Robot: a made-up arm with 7 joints.
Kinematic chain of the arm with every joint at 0, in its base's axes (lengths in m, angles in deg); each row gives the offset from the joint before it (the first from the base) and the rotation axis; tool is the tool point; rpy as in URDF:
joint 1: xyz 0.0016 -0.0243 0.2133 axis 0 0.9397 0.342
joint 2: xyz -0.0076 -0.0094 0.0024 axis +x
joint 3: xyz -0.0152 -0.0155 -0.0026 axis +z
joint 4: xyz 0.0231 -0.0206 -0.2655 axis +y
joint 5: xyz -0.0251 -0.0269 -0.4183 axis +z
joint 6: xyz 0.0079 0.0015 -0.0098 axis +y
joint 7: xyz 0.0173 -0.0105 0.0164 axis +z
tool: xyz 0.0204 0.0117 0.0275 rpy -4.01 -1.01 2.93
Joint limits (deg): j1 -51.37..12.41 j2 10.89..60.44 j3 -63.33..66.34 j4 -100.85..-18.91 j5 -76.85..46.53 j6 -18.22..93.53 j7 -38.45..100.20
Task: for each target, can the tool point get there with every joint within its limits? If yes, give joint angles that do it. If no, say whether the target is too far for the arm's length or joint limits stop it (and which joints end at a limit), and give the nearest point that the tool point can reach.
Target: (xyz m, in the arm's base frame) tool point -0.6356 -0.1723 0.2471
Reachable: no: joint limits stop it (at a limit: joint 1, joint 3, joint 4, joint 7) | nearest point 0.0293 -0.3425 -0.1346 | short by 0.785 m
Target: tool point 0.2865 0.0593 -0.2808
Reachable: yes | joints 2.24 32.83 -21.93 -59.50 -7.47 23.11 72.79
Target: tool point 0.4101 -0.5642 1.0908
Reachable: no: too far | nearest point 0.3848 -0.2571 0.4178 | short by 0.740 m
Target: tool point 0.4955 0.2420 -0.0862
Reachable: yes | joints -22.44 40.56 -3.51 -45.98 36.31 82.16 87.45
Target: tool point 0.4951 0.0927 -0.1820
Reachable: yes | joints -26.53 40.61 -30.20 -45.35 -4.51 84.02 89.71
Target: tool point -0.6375 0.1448 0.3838
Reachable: no: joint limits stop it (at a limit: joint 1, joint 2, joint 3, joint 4, joint 5) | nearest point -0.0050 0.2716 0.5412 | short by 0.664 m
